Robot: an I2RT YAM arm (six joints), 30 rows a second.
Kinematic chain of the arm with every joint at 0, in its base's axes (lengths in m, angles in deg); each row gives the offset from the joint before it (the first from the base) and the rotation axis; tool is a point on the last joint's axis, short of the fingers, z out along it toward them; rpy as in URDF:
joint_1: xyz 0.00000 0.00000 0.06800 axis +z
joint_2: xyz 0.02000 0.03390 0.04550 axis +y
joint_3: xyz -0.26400 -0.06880 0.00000 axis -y
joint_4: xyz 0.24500 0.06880 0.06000 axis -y
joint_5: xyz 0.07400 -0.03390 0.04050 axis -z
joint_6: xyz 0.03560 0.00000 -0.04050 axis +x
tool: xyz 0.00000 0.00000 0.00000 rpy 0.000 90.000 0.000
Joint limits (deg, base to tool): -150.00..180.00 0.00..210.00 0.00..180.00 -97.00..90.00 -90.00..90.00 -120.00..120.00
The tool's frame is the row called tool.
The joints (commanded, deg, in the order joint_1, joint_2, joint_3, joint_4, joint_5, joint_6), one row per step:
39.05, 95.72, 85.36, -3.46, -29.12, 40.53
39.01, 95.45, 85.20, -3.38, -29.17, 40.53
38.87, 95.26, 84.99, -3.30, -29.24, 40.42
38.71, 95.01, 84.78, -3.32, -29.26, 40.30
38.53, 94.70, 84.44, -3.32, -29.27, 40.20
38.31, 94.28, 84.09, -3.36, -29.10, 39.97
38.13, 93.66, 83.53, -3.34, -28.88, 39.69
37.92, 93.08, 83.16, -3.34, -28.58, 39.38
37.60, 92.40, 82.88, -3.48, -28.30, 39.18
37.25, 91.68, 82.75, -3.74, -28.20, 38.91
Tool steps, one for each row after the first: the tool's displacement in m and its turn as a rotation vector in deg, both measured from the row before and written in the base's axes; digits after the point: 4 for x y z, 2 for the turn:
-0.0008, -0.0009, 0.0009, 0.13, -0.14, 0.01
0.0000, -0.0012, 0.0001, 0.01, -0.14, -0.05
-0.0002, -0.0016, 0.0003, -0.03, -0.12, -0.12
-0.0003, -0.0018, -0.0001, -0.05, -0.07, -0.15
-0.0004, -0.0024, 0.0005, -0.10, -0.26, -0.34
-0.0013, -0.0027, 0.0006, -0.09, -0.35, -0.34
-0.0010, -0.0028, 0.0014, -0.04, -0.49, -0.44
-0.0009, -0.0036, 0.0024, 0.03, -0.42, -0.55
-0.0011, -0.0039, 0.0033, 0.08, -0.52, -0.39

